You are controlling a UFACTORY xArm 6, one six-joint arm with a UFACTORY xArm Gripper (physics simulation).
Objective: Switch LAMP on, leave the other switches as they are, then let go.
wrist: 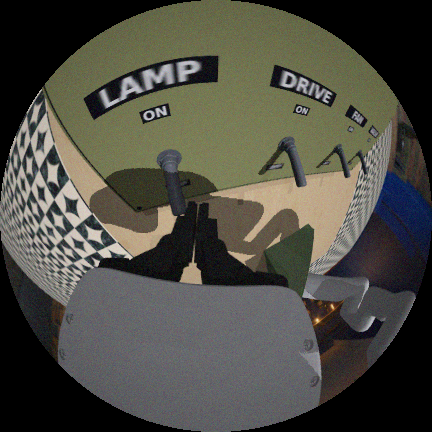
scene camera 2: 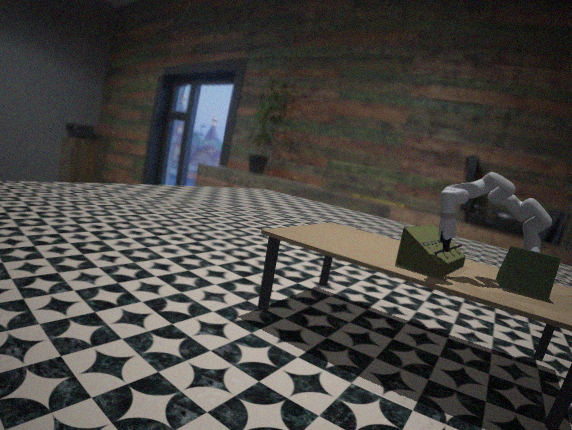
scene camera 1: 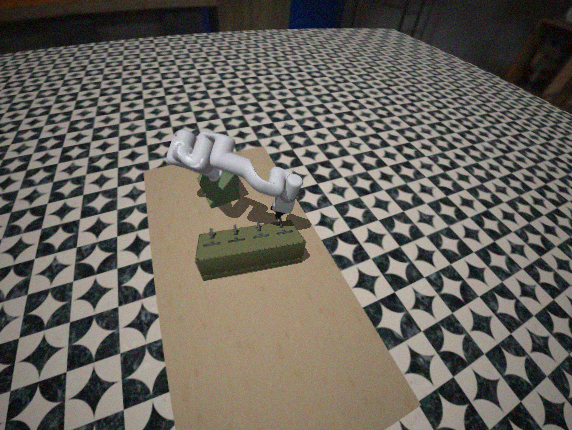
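A green sloped switch box stands on the table, with several grey levers in a row. The LAMP lever is the end one, below the LAMP label in the wrist view. It leans away from its ON label, toward the box's low edge. The DRIVE lever and FAN lever lean the same way. My gripper is shut and empty. Its fingertips are close beside the LAMP lever's free end; whether they touch is unclear.
A dark green block stands by the arm's base. A fourth lever is at the box's far end, its label too small to read. The wooden tabletop extends beyond the box.
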